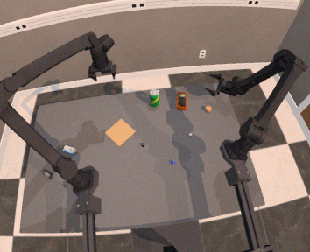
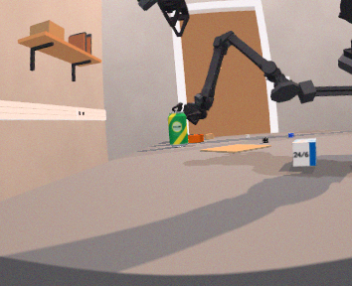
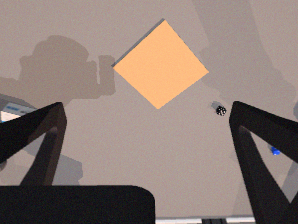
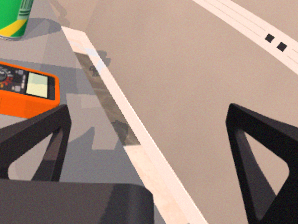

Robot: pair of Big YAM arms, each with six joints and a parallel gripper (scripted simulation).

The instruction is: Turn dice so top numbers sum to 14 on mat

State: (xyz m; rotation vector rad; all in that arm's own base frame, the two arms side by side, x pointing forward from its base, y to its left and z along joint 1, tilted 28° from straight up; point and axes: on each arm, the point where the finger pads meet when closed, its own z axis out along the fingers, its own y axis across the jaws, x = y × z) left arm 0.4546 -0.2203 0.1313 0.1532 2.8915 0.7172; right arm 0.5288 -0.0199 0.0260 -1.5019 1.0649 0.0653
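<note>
The blue die is 440 mm behind my right hand, 340 mm to the left of it and 130 mm below it. Round my right hand: mat 180 mm behind, 610 mm to the left, 130 mm below; then black die 290 mm behind, 490 mm to the left, 130 mm below.
</note>
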